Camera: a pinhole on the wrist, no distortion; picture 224 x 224 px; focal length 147.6 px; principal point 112.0 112.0 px. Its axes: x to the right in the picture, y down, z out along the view. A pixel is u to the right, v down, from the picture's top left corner.
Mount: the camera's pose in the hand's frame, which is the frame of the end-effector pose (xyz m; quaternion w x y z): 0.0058 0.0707 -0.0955 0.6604 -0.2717 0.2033 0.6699
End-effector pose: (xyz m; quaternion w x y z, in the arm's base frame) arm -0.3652 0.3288 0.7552 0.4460 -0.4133 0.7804 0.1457
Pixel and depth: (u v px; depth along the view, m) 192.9 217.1 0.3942
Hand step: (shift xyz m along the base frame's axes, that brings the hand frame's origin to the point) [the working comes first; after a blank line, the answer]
In the camera's frame: 0.2161 0.2807 0.3942

-0.2605 0.4781 0.1573
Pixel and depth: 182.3 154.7 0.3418
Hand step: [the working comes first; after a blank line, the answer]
In the camera's frame: 0.1628 0.0989 0.3418

-0.2522 0.3476 0.0106
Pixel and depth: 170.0 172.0 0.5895
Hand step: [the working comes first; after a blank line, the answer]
In the camera's frame: 0.2316 0.2396 0.5895

-0.2898 0.6369 0.0390
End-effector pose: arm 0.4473 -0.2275 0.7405 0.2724 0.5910 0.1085 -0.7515
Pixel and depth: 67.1 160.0 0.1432
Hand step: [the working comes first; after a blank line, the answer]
In the camera's frame: -0.0436 0.0466 0.1432

0.0441 -0.1068 0.0827
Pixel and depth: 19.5 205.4 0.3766
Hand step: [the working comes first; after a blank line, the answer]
In the camera's frame: -0.2360 0.2383 0.3766

-0.1644 -0.1754 0.3657
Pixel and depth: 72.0 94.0 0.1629
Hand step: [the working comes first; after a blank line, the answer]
In the camera's frame: -0.0441 -0.0199 0.1629

0.0246 -0.1476 0.0302
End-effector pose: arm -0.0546 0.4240 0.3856 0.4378 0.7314 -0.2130 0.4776
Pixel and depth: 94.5 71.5 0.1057
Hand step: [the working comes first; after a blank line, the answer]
In the camera's frame: -0.0125 -0.0290 0.1057

-0.0850 -0.0621 0.0785
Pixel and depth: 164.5 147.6 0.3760
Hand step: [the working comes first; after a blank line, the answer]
In the camera's frame: 0.1337 0.0907 0.3760

-0.2987 -0.3125 0.0576
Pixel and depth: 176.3 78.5 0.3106
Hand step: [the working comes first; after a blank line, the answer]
In the camera's frame: 0.1353 -0.0705 0.3106

-0.2184 -0.2459 0.1968
